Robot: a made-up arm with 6 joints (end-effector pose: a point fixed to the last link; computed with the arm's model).
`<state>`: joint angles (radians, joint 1 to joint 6).
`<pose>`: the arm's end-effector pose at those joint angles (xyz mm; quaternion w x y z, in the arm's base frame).
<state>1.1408 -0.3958 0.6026 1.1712 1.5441 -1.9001</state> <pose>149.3 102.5 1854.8 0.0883 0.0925 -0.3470 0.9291</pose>
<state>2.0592 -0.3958 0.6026 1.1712 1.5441 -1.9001</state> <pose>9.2 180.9 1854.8 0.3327 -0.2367 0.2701 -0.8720</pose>
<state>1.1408 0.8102 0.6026 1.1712 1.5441 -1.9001</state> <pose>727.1 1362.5 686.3 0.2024 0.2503 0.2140 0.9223</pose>
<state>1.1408 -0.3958 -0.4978 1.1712 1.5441 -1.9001</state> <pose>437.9 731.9 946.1 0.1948 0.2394 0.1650 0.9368</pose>
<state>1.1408 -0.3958 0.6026 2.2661 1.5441 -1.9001</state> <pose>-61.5 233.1 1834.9 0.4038 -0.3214 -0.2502 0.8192</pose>
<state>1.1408 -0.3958 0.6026 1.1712 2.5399 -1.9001</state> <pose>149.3 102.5 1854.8 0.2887 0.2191 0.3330 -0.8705</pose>
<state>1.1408 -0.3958 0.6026 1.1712 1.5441 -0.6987</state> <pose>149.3 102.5 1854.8 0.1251 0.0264 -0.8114 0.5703</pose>
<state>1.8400 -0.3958 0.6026 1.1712 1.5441 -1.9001</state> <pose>48.3 174.6 1854.8 0.2353 -0.2057 0.2943 -0.9031</pose>
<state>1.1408 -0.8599 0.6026 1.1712 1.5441 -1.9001</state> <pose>-154.4 -559.6 1756.1 0.0333 0.0194 -0.5404 0.8405</pose>
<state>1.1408 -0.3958 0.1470 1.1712 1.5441 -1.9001</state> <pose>319.4 473.4 1577.3 0.1376 0.1594 -0.1390 0.9676</pose>
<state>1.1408 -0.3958 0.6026 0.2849 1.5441 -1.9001</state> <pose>326.9 162.6 1771.9 0.1908 -0.4133 0.3515 -0.8181</pose>
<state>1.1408 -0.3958 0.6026 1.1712 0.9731 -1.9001</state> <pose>149.3 102.5 1854.8 0.3007 0.2658 -0.3163 0.8596</pose>
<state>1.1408 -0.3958 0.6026 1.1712 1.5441 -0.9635</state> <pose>149.3 102.5 1854.8 0.1205 0.0427 -0.7290 0.6725</pose>
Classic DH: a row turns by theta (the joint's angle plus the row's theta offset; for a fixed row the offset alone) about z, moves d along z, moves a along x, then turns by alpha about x. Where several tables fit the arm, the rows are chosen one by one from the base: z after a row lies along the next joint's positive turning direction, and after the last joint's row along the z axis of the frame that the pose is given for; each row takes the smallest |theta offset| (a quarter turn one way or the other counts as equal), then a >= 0, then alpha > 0; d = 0 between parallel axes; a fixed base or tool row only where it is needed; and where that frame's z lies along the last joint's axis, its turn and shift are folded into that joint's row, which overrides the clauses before.
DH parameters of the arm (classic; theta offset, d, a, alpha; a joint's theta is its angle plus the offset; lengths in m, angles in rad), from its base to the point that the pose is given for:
joint 1: 0 0.264 0 -1.5708
joint 2: -1.5708 0 0.62 3.1416
joint 3: 0 0 0 -1.5708
joint 4: 0 -1.07 0 1.5708
joint 5: 0 0.239 0 -1.5708
joint 6: 1.5708 0 0 1.5708
tool (fixed): -1.5708 0 0 0

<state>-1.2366 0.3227 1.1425 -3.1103 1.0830 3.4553</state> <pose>531.4 -802.3 1629.1 0.8012 -0.0572 0.2022 -0.5602</pose>
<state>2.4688 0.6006 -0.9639 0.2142 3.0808 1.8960</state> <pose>-173.5 436.9 -294.2 0.6398 0.2568 -0.6659 0.2852</pose>
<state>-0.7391 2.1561 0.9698 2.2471 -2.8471 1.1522</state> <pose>907.1 -624.3 -1000.5 0.5797 0.1317 -0.7908 0.1461</pose>
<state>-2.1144 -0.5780 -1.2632 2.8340 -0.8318 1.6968</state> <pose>-82.1 -576.2 162.2 0.3000 0.2532 -0.7011 -0.5953</pose>
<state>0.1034 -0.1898 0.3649 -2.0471 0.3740 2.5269</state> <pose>888.3 202.4 1255.9 0.9604 -0.1785 -0.1534 -0.1494</pose>
